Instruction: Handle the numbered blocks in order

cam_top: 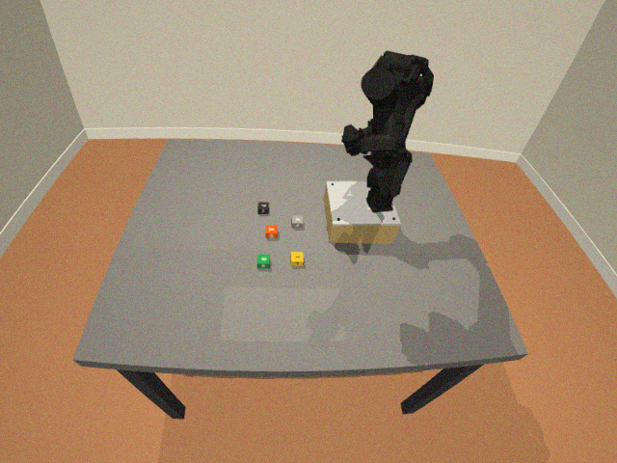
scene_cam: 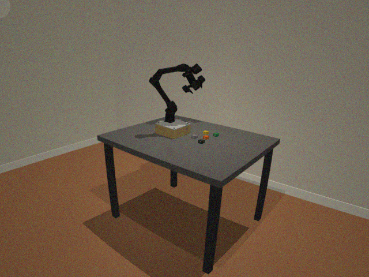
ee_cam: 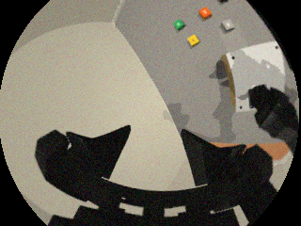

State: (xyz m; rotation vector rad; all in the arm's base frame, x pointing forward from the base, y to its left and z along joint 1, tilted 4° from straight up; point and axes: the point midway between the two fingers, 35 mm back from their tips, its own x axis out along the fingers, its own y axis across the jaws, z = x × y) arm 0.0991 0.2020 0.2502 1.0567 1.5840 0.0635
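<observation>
My gripper tip is 140 mm short of the yellow block, 100 mm to the left of it and 300 mm above it. Also, from my gripper tip: green block: 230 mm ahead, 100 mm to the right, 300 mm below; orange block: 200 mm ahead, 200 mm to the right, 300 mm below; grey block: 120 mm ahead, 240 mm to the right, 300 mm below.
</observation>
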